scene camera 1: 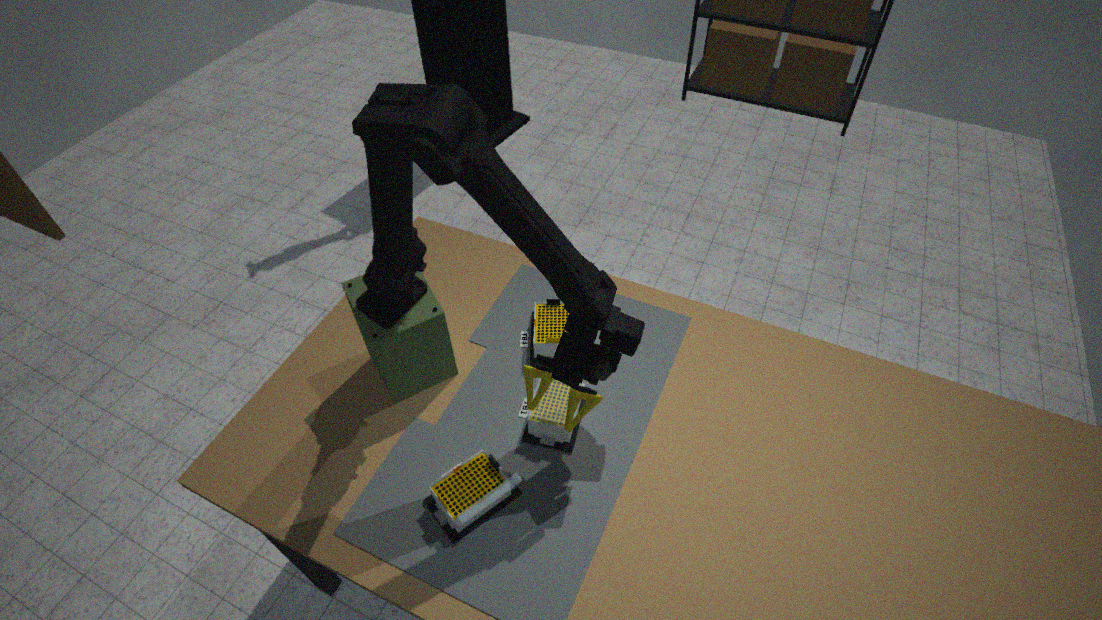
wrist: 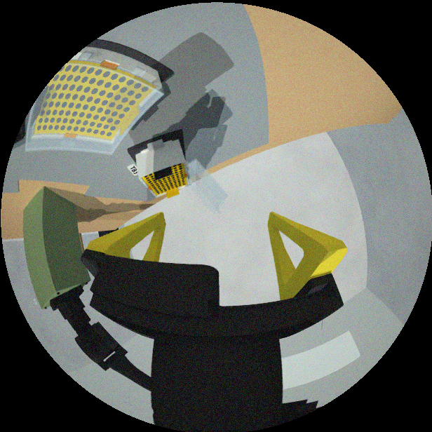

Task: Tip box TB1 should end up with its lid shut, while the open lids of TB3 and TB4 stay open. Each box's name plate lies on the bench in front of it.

Scene:
gripper: scene camera 1 548, 420; wrist 216, 217

